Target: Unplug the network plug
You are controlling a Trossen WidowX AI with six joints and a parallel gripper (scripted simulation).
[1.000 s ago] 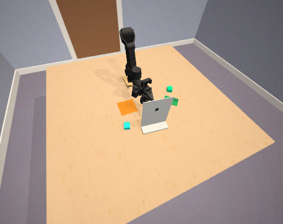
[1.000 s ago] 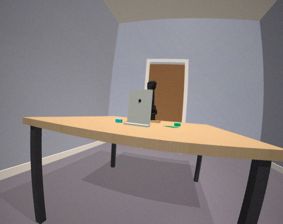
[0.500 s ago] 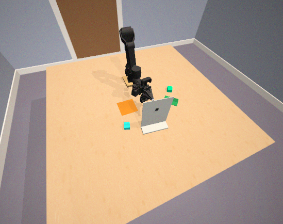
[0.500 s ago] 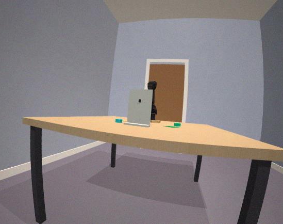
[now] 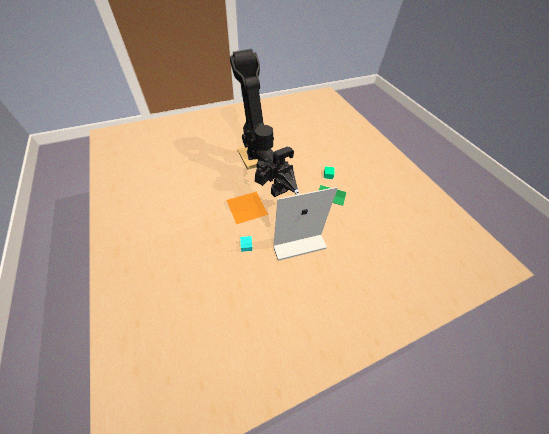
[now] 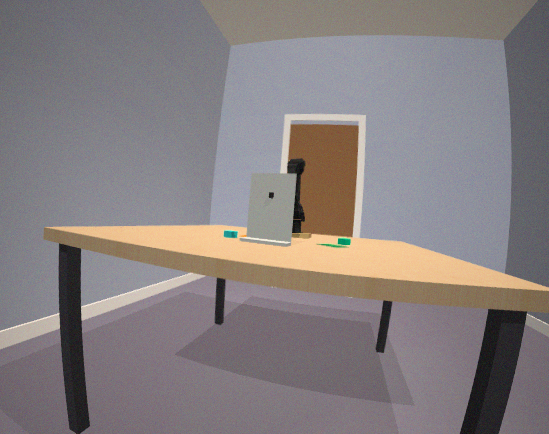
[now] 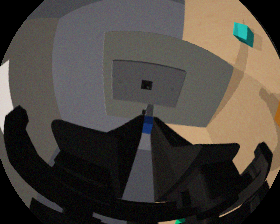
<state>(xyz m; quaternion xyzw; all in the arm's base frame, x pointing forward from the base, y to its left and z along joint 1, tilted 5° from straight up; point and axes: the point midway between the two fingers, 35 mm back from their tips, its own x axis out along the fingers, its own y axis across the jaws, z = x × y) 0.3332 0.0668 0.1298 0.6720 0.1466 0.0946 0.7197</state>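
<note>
Right now my gripper tip is 160 mm above the orange marked square, 140 mm to the left of it and 90 mm past it. Round my gripper tip: blue plug: 10 mm ahead; then cyan cube: 170 mm to the right, 150 mm below, 70 mm ahead; then grey upright panel: 90 mm ahead, 60 mm below.
</note>
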